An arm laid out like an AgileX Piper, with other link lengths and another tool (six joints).
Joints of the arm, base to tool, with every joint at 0 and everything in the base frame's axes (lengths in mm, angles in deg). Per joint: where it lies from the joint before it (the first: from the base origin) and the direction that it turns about. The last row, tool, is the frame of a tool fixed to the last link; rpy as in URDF.
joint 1: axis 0 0 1 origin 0 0 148.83
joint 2: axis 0 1 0 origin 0 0 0
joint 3: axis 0 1 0 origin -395.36 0 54.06
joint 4: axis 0.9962 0 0.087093 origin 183.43 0 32.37
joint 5: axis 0 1 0 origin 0 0 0
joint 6: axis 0.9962 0 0.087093 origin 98.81 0 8.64
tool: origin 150.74 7 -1.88 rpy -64.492 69.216 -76.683
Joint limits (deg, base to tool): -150..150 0..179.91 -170..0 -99.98..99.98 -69.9..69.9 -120..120
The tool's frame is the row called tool.
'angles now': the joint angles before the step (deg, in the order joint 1, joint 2, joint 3, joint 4, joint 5, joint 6). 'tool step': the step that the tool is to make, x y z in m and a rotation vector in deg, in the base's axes. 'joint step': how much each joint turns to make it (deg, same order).
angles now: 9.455 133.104 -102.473 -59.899 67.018 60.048
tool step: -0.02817 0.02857 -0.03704 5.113 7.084 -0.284
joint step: 1.734 0.387 3.948 7.390 -0.002 -2.253
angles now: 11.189 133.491 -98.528 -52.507 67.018 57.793
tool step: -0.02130 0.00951 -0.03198 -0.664 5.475 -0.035
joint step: 1.456 2.116 4.644 0.542 0.000 1.738
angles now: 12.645 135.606 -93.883 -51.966 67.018 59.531
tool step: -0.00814 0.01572 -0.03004 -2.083 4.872 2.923
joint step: 2.512 3.451 2.157 -1.105 -0.053 0.474
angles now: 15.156 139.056 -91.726 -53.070 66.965 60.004
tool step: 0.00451 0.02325 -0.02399 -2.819 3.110 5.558
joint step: 3.495 3.688 0.209 -2.703 -0.243 -0.053
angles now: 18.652 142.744 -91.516 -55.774 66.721 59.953
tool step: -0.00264 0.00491 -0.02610 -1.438 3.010 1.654
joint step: 0.906 3.461 0.001 -0.805 -0.268 -0.002
